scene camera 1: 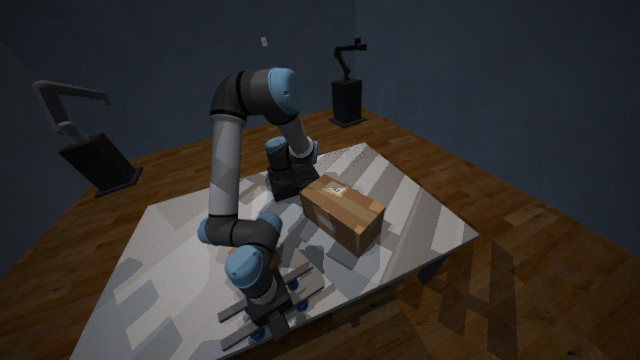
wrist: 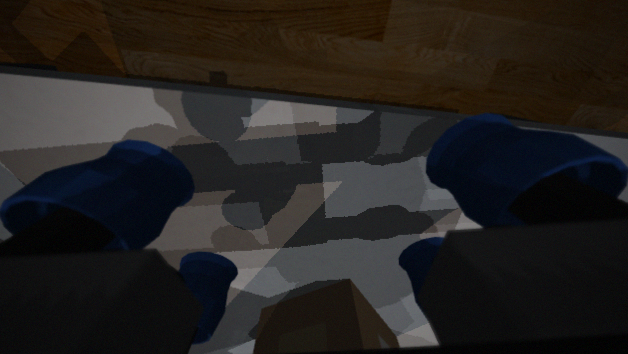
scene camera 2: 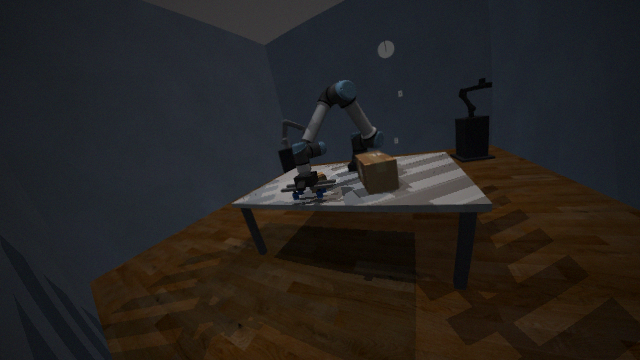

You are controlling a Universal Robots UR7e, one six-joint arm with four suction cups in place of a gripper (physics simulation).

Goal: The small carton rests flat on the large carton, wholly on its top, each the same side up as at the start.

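Large carton (scene camera 1: 354,220), resting on the table. Large carton (scene camera 2: 377,171), showing there too. Wrist view: large carton out of frame. Cup of my suction head (wrist: 485,162) 200 mm from the middle of a small carton (wrist: 339,311), level with it. Suction head holding nothing.
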